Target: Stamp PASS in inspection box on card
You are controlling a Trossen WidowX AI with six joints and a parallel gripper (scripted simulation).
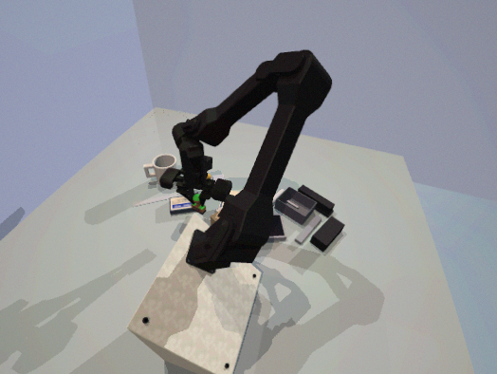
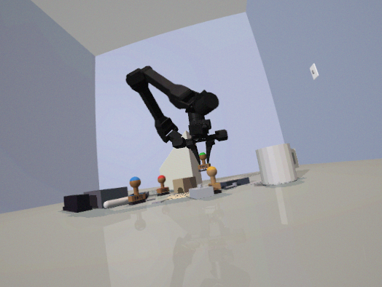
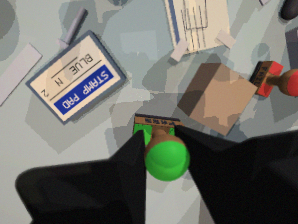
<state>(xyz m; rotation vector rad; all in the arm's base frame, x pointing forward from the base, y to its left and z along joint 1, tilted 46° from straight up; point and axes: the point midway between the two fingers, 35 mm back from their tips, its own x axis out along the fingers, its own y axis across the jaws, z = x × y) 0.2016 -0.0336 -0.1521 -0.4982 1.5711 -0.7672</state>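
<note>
The dark ink pad is 23 cm to the right of my gripper tip, 8 cm below it and 2 cm ahead of it. The rest, counted from my gripper tip: cardboard box 7 cm to the right, 6 cm below; then blue stamp pad 7 cm to the left, 7 cm below, 5 cm ahead; then green-knobbed stamp right at my gripper tip.
</note>
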